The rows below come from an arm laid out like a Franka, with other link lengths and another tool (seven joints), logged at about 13 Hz.
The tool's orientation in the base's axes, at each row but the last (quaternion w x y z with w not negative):
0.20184, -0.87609, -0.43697, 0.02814
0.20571, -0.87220, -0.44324, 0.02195
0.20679, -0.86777, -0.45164, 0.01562
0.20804, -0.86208, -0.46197, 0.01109
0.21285, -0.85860, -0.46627, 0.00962
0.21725, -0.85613, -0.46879, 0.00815
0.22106, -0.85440, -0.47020, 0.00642
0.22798, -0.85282, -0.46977, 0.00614
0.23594, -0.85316, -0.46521, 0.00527
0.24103, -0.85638, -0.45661, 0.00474
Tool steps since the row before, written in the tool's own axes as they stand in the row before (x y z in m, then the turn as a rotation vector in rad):
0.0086, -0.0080, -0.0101, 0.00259, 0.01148, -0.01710
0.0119, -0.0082, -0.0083, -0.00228, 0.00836, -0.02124
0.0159, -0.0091, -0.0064, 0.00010, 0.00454, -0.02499
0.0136, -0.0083, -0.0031, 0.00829, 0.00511, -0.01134
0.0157, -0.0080, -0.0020, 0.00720, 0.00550, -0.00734
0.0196, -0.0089, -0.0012, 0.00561, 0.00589, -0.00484
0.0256, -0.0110, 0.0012, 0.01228, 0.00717, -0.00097
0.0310, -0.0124, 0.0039, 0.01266, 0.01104, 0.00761
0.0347, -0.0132, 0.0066, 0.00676, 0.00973, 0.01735
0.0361, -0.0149, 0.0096, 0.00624, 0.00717, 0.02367
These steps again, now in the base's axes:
0.0015, 0.0077, 0.0134, 0.01412, -0.00978, 0.01167
0.0028, 0.0108, 0.0124, 0.00969, -0.01336, 0.01593
0.0037, 0.0150, 0.0118, 0.00893, -0.01084, 0.02116
0.0019, 0.0139, 0.0082, 0.01119, 0.00020, 0.00991
0.0029, 0.0157, 0.0077, 0.01003, 0.00057, 0.00592
0.0041, 0.0195, 0.0082, 0.00890, 0.00001, 0.00321
0.0052, 0.0261, 0.0082, 0.01280, 0.00624, 0.00054
0.0065, 0.0321, 0.0077, 0.01418, 0.00807, -0.00860
0.0077, 0.0363, 0.0068, 0.00757, 0.00785, -0.01796
0.0072, 0.0392, 0.0054, 0.00383, 0.01122, -0.02259

